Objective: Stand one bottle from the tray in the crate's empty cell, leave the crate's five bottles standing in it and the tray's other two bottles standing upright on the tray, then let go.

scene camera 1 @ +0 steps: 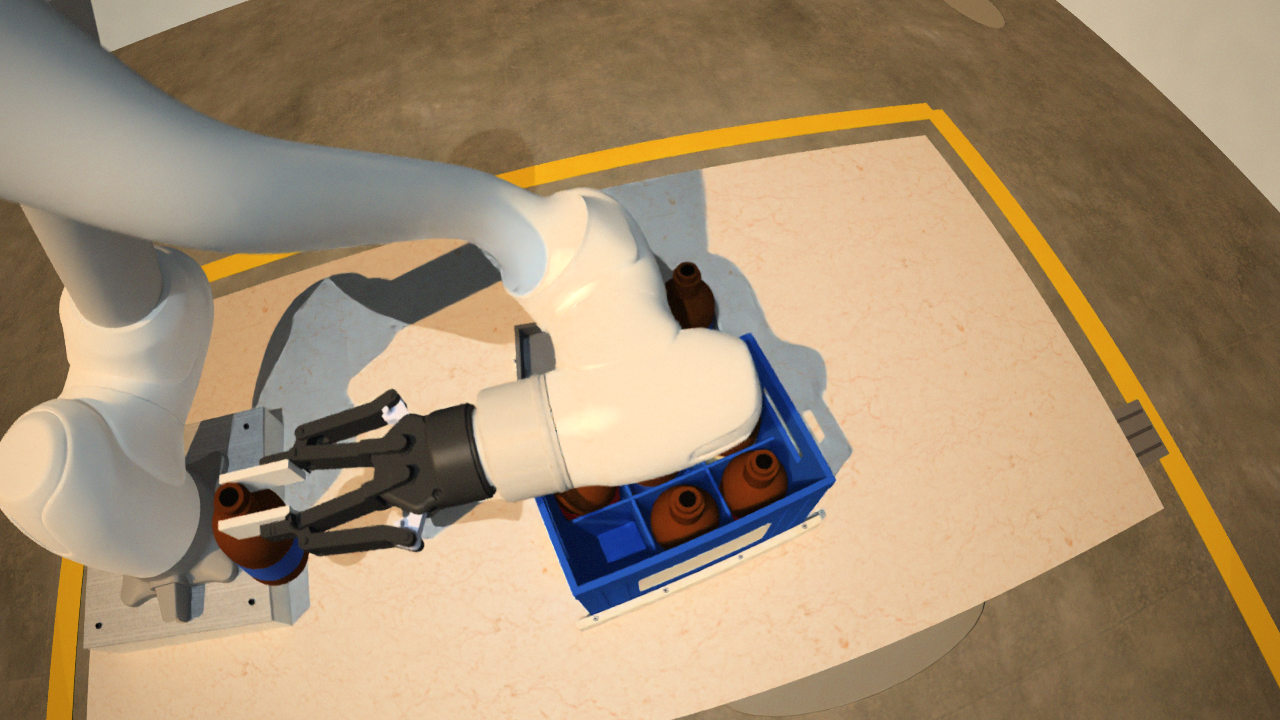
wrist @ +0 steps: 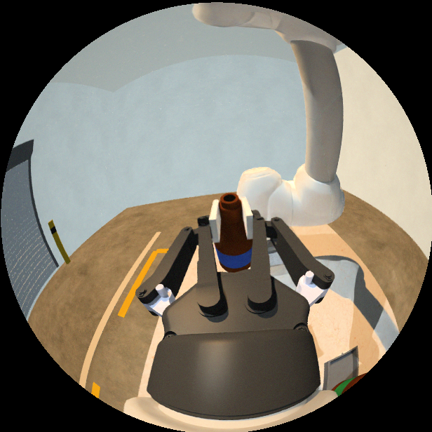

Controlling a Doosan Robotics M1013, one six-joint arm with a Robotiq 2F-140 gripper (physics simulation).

Observation:
In view: the gripper (scene camera 1: 229,507), a blue-banded brown bottle (scene camera 1: 271,563) and a pale strip (scene camera 1: 676,587).
The gripper is seen too in the wrist view (wrist: 230,207).

